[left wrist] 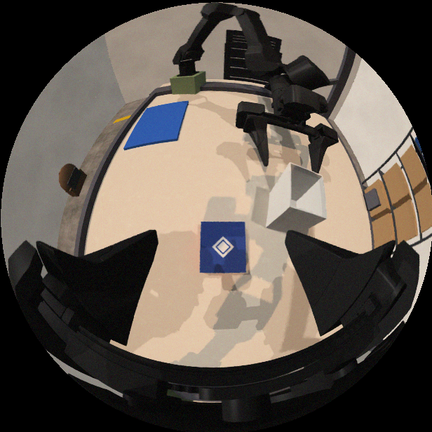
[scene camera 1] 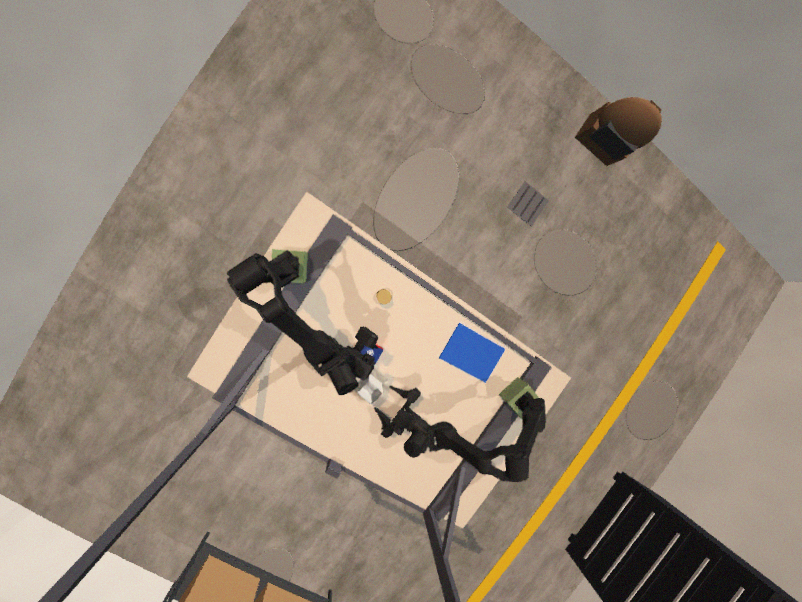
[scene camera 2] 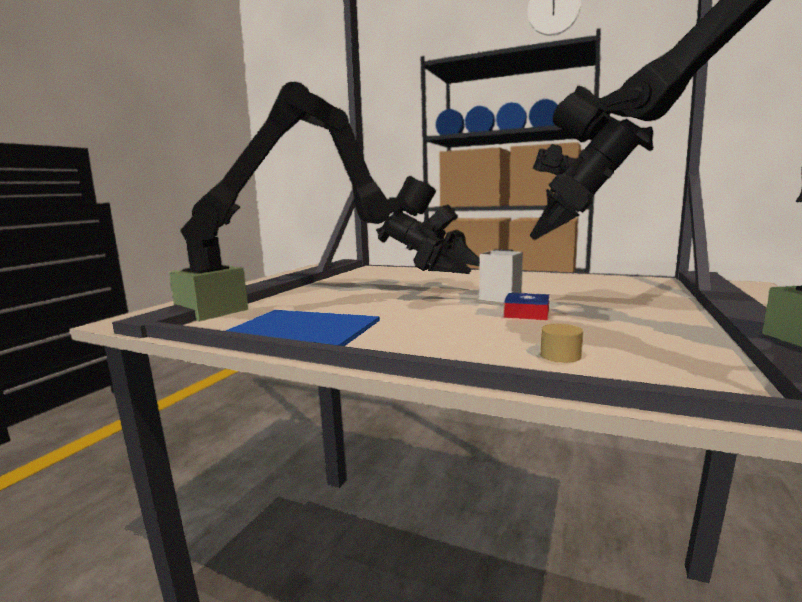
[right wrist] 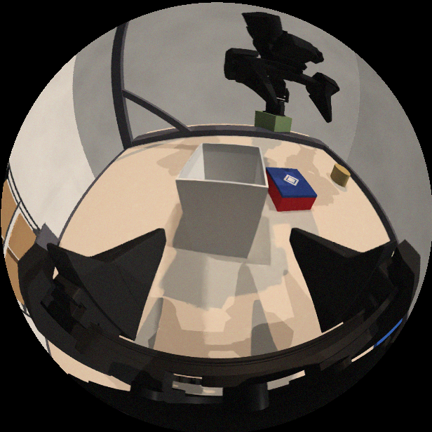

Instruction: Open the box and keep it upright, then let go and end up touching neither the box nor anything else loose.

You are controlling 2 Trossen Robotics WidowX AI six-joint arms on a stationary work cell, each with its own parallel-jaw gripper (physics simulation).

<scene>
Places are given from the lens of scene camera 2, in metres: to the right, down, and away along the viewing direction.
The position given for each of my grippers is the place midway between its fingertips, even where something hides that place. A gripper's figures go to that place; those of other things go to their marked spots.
my left gripper (scene camera 2: 533,236): 0.22, -0.11, 0.70
my right gripper (scene camera 2: 476,267): 0.15, -0.07, 0.86
flat blue mat (scene camera 2: 328,328): -0.11, 0.04, 0.67
</scene>
